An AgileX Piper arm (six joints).
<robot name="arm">
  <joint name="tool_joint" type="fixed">
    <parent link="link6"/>
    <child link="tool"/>
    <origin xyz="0 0 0" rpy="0 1.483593 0"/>
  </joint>
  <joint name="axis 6" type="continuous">
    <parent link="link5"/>
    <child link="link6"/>
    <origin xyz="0.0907 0 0.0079"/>
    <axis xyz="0.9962 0 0.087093"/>
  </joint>
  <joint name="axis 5" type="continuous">
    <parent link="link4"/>
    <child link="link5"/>
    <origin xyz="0 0 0"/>
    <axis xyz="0 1 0"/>
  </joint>
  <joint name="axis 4" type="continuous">
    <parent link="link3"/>
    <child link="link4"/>
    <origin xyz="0.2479 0 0.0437"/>
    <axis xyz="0.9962 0 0.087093"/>
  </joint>
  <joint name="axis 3" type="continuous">
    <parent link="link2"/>
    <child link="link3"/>
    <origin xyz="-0.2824 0 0.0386"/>
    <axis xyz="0 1 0"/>
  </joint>
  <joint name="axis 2" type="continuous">
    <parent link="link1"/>
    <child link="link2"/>
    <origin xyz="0 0 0"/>
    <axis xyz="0 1 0"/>
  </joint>
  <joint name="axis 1" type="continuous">
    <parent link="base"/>
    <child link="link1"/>
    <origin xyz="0 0 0.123"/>
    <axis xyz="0 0 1"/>
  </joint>
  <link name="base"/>
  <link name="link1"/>
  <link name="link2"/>
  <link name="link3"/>
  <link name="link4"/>
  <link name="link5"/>
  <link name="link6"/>
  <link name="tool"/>
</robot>
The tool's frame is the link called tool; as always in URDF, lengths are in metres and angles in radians. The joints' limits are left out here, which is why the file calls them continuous.
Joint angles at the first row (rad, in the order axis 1, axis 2, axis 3, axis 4, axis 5, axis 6):
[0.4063 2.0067 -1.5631 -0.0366 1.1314 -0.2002]
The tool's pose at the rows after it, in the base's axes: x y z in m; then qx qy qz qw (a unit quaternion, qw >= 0):
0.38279 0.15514 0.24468 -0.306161 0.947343 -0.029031 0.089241
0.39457 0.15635 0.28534 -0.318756 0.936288 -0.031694 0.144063
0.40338 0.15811 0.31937 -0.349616 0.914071 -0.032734 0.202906
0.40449 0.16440 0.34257 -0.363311 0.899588 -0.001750 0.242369
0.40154 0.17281 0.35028 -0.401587 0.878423 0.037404 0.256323
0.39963 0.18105 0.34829 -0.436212 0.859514 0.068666 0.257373
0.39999 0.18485 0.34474 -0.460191 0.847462 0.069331 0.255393
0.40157 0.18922 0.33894 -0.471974 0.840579 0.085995 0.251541
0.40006 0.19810 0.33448 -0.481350 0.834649 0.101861 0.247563
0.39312 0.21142 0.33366 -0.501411 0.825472 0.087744 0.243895
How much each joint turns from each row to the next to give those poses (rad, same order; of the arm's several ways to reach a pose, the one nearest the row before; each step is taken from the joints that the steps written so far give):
[-0.0051 -0.0268 -0.1124 -0.0427 0.0501 0.0000]
[-0.0064 -0.0022 -0.1490 -0.0076 0.0396 -0.0432]
[-0.0058 0.0037 -0.1268 0.0086 0.0000 -0.0866]
[-0.0019 0.0019 -0.0847 0.0731 0.0000 -0.0500]
[0.0000 0.0000 -0.0253 0.1042 0.0000 -0.1000]
[0.0027 0.0069 0.0000 0.0846 0.0000 -0.0877]
[0.0052 0.0085 0.0000 0.0129 0.0000 -0.0526]
[0.0000 0.0148 0.0000 0.0411 0.0000 -0.0343]
[0.0139 0.0116 -0.0001 0.0311 0.0000 -0.0141]
[0.0409 -0.0001 0.0001 -0.0390 0.0000 0.0000]

